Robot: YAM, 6 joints.
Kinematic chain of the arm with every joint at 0, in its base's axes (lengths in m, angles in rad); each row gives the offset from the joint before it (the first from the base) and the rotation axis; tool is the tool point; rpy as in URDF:
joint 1: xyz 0 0 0.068 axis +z
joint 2: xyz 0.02 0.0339 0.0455 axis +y
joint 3: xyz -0.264 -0.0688 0 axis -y
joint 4: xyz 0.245 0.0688 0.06 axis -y
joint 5: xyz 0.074 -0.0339 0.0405 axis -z
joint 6: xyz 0.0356 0 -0.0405 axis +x
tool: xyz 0 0 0 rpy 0 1.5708 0
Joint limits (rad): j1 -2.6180..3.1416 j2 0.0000..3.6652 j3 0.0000..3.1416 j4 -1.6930..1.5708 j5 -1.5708..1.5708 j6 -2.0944..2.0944
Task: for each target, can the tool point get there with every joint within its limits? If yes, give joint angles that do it. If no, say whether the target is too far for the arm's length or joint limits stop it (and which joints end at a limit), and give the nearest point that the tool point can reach.
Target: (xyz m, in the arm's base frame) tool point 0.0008 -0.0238 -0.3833
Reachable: no: joint limits stop it (at a limit: joint 2) | nearest point 0.0020 -0.0588 -0.3265 | short by 0.067 m
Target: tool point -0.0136 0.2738 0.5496
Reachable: yes | joints 1.6178 1.5094 2.1392 -0.8150 -0.0190 1.2686
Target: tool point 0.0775 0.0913 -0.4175
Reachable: no: joint limits stop it (at a limit: joint 2) | nearest point 0.0889 0.1048 -0.3628 | short by 0.057 m
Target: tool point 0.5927 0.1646 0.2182
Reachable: yes | joints 0.2891 2.6953 2.3447 0.5233 0.3199 -0.4622
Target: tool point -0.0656 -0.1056 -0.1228
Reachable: yes | joints -1.9241 3.1566 1.0912 -1.1948 0.7773 0.8590
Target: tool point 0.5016 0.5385 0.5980
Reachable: no: too far | nearest point 0.3669 0.3939 0.4643 | short by 0.239 m
